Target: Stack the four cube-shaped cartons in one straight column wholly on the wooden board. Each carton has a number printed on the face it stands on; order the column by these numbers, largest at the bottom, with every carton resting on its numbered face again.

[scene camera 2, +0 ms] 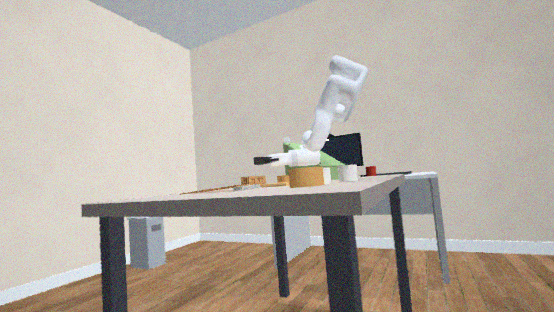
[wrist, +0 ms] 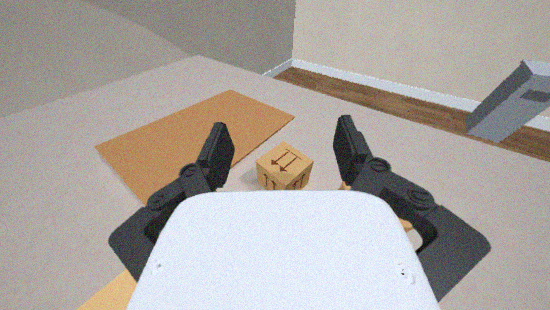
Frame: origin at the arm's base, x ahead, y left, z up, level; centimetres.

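Seen in the pictures: gripper, between the fingertips: (scene camera 2: 253,161) (wrist: 281,133).
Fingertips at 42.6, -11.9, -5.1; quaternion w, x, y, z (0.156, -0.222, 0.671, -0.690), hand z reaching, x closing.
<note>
A point is followed by its place in that frame, as x, y, z.
A tan carton (wrist: 284,167) @[43.0, -13.6, -11.8] with arrows stands on the table beyond and between my fingers in the wrist view. In the scene view, two cartons (scene camera 2: 246,180) @[46.2, -14.3, -13.4] (scene camera 2: 260,180) @[35.2, -13.5, -14.0] show side by side, small; their printed numbers are hidden. The other cartons cannot be made out clearly; small tan pieces show behind my right finger. A pale wooden board (scene camera 2: 275,185) @[50.7, 1.8, -16.3] (wrist: 111,294) @[49.9, 4.2, -15.6] lies flat, cut off at the wrist view's lower left. My gripper (scene camera 2: 256,160) @[42.6, -11.9, -5.1] (wrist: 281,133) @[42.6, -11.9, -5.1] is open and empty, above the table.
A brown panel (scene camera 2: 205,191) @[64.8, -21.4, -16.4] (wrist: 200,137) @[59.7, -13.8, -15.4] lies beside the carton. A small orange ring (scene camera 2: 283,179) @[35.6, -1.4, -14.3], a large orange ring (scene camera 2: 307,177) @[69.4, 22.1, -14.0] and a white cylinder (scene camera 2: 349,173) @[43.7, 29.7, -13.9] stand towards the right in the scene view, near the green base (scene camera 2: 327,161) @[1.0, 10.0, -6.6].
</note>
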